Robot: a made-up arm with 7 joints. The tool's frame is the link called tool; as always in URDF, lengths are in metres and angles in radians. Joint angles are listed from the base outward.
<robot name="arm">
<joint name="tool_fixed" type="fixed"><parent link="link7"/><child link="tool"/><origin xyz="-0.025 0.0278 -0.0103" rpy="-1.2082 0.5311 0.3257"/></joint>
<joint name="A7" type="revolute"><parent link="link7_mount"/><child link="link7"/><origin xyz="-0.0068 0.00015 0.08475"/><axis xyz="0 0 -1"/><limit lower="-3.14" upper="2.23"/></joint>
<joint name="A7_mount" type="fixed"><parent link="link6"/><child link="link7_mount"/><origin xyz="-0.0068 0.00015 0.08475"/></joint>
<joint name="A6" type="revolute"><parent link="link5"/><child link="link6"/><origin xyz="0.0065 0.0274 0.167"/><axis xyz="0 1 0"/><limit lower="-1.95" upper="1.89"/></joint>
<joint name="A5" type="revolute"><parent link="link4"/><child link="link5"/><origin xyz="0.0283 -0.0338 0.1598"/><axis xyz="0 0 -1"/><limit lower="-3.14" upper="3.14"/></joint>
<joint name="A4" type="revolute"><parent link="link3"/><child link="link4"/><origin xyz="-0.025 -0.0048 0.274"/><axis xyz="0 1 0"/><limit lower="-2.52" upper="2.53"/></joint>
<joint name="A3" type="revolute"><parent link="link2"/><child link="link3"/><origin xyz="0.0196 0.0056 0.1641"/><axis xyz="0 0 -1"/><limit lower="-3.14" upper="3.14"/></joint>
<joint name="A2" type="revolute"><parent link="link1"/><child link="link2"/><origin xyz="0.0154 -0.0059 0.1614"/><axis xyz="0 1 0"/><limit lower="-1.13" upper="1.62"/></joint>
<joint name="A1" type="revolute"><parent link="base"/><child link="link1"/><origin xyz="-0.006 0.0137 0.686"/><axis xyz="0 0 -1"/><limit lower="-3.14" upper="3.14"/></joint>
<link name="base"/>
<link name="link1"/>
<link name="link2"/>
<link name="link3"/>
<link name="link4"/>
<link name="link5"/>
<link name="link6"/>
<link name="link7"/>
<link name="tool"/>
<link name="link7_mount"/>
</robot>
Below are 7 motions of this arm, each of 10 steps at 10 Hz.
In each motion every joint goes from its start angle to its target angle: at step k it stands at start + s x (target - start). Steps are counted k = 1, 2, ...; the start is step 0. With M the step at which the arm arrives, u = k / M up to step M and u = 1 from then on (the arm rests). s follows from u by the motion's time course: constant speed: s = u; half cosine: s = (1 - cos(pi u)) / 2; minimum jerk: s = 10 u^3 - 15 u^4 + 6 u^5.
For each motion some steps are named. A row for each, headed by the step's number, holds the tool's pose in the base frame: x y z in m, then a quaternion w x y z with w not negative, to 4 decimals.
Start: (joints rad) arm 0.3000 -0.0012 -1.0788 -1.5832 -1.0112 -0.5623 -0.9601
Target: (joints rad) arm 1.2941 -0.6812 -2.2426 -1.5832 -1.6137 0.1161 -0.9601
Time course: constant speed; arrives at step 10
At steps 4, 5, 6, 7, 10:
4: -0.3062 -0.3775 1.2760 0.5041 0.4817 0.7115 -0.0872
5: -0.3262 -0.3515 1.2990 0.5526 0.4758 0.6731 -0.1230
6: -0.3424 -0.3184 1.3247 0.5972 0.4663 0.6327 -0.1599
7: -0.3537 -0.2785 1.3520 0.6374 0.4530 0.5913 -0.1971
10: -0.3439 -0.1275 1.4344 0.7287 0.3902 0.4737 -0.3039

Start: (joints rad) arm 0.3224 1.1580 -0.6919 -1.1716 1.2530 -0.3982 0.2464
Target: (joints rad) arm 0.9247 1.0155 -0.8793 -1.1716 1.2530 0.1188 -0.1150
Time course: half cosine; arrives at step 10
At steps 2, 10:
2: 0.3591 -0.3897 1.4381 0.8197 -0.1601 0.4489 -0.3177
10: -0.0027 -0.5716 1.4357 0.9025 0.0433 0.3367 -0.2652

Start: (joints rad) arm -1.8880 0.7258 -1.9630 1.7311 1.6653 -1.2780 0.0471
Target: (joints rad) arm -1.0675 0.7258 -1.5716 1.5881 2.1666 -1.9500 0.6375
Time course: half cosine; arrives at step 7
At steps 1, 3, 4, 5, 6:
1: -0.2423 0.0130 1.1850 0.2345 0.0541 0.9033 -0.3552
3: -0.2378 0.1150 1.1411 0.0413 0.1503 0.9174 -0.3663
4: -0.2105 0.1832 1.1121 0.0687 -0.2059 -0.9145 0.3415
5: -0.1678 0.2398 1.0870 0.1510 -0.2500 -0.9067 0.3044
6: -0.1284 0.2736 1.0708 0.1972 -0.2775 -0.8995 0.2739

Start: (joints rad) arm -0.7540 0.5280 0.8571 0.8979 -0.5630 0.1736 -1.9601
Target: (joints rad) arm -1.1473 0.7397 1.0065 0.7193 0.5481 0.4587 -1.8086
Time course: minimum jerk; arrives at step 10
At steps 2, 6, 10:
2: 0.6313 0.1997 1.3428 0.3524 0.2397 -0.1855 0.8854
6: 0.5943 0.3783 1.3139 0.4429 0.0353 0.1939 0.8746
10: 0.5528 0.4606 1.3083 0.4822 -0.1083 0.3372 0.8013

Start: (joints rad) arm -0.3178 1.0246 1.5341 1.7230 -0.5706 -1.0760 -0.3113
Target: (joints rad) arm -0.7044 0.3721 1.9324 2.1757 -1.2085 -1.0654 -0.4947
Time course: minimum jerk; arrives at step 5
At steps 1, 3, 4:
1: 0.4845 -0.1892 1.1760 0.7521 -0.2300 0.6162 0.0421
3: 0.1913 -0.2103 1.2589 0.9619 -0.0845 0.2599 -0.0113
4: 0.0787 -0.2301 1.2184 0.9938 0.0066 0.1041 -0.0377

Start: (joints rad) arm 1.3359 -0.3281 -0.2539 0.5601 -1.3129 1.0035 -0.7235
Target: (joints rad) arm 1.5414 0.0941 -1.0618 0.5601 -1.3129 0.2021 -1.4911
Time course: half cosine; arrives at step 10
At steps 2, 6, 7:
2: 0.1348 0.0427 1.6948 0.4855 -0.1497 0.0998 0.8555
6: 0.1914 -0.1398 1.6971 0.3326 -0.0832 -0.2955 0.8917
7: 0.1985 -0.1864 1.6883 0.2807 -0.0682 -0.3940 0.8726

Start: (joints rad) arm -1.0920 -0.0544 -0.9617 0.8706 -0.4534 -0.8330 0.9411
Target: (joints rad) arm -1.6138 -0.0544 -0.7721 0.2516 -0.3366 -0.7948 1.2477
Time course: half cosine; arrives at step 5
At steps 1, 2, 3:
1: -0.0907 0.2087 1.6643 0.3897 -0.4545 -0.1839 0.7796
2: -0.0789 0.1509 1.6960 0.4221 -0.4097 -0.2174 0.7789
3: -0.0477 0.0809 1.7229 0.4606 -0.3440 -0.2434 0.7812

